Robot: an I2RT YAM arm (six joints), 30 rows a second.
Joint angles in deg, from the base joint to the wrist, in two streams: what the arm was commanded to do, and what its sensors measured. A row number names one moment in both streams.
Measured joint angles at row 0:
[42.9, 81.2, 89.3, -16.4, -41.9, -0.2]
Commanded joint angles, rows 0 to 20:
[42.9, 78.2, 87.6, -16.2, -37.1, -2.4]
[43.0, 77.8, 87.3, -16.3, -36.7, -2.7]
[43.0, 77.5, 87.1, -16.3, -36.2, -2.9]
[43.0, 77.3, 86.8, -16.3, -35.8, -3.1]
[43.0, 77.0, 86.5, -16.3, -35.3, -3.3]
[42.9, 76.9, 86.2, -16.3, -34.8, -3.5]
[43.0, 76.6, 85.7, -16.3, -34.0, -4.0]
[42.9, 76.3, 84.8, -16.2, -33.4, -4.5]
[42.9, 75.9, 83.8, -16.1, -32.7, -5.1]
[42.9, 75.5, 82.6, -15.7, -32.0, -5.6]
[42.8, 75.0, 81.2, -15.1, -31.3, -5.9]
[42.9, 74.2, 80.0, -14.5, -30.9, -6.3]
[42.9, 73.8, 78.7, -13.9, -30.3, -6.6]
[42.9, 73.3, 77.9, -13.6, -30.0, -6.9]
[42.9, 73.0, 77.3, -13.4, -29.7, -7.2]
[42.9, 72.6, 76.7, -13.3, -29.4, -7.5]
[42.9, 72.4, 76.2, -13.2, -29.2, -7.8]
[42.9, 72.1, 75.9, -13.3, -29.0, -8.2]
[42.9, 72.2, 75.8, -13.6, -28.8, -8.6]
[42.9, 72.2, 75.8, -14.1, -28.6, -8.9]
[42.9, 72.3, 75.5, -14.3, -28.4, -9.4]
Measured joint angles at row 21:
[42.9, 73.9, 76.1, -15.5, -30.9, -6.7]
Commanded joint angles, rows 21 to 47:
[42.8, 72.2, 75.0, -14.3, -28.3, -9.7]
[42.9, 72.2, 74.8, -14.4, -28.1, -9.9]
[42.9, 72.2, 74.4, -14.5, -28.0, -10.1]
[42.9, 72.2, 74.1, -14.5, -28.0, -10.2]
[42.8, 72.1, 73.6, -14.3, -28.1, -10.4]
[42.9, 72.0, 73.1, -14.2, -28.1, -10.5]
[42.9, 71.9, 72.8, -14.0, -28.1, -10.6]
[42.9, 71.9, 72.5, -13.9, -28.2, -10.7]
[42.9, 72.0, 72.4, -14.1, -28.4, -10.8]
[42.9, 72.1, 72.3, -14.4, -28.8, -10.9]
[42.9, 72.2, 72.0, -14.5, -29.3, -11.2]
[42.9, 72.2, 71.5, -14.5, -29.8, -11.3]
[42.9, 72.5, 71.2, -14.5, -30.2, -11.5]
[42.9, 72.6, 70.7, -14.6, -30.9, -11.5]
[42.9, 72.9, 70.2, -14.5, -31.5, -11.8]
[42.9, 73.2, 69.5, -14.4, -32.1, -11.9]
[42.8, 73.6, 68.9, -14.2, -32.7, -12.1]
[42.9, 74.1, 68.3, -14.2, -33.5, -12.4]
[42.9, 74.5, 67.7, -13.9, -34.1, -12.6]
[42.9, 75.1, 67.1, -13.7, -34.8, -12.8]
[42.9, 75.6, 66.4, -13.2, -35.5, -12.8]
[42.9, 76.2, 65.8, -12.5, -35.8, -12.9]
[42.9, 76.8, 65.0, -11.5, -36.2, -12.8]
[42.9, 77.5, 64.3, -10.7, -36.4, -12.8]
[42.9, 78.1, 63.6, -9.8, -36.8, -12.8]
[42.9, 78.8, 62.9, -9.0, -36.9, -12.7]
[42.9, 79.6, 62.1, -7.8, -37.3, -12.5]
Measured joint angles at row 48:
[42.8, 76.9, 65.3, -11.3, -34.0, -12.3]
